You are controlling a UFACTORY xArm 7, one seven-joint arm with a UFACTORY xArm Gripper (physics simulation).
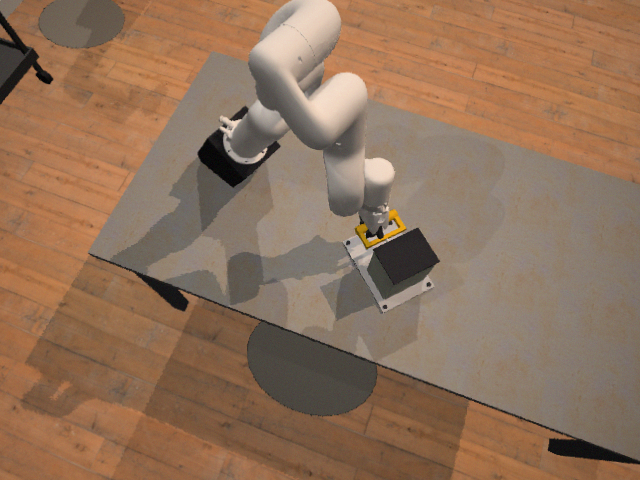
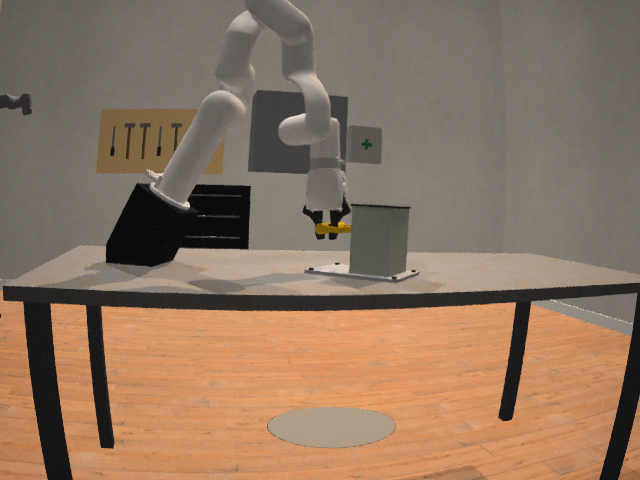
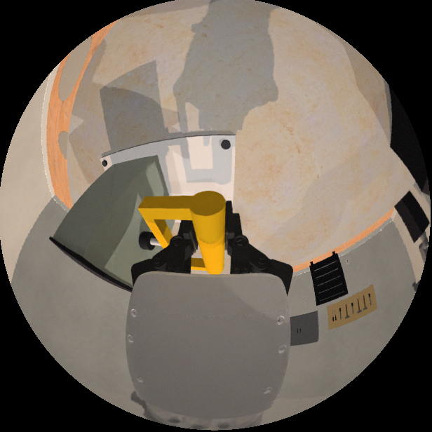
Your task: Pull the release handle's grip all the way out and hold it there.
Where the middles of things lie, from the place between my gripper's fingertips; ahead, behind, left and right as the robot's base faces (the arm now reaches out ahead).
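White base plate (image 1: 361, 256): my gripper 7 cm above it, 4 cm to the left of it, 9 cm short of it.
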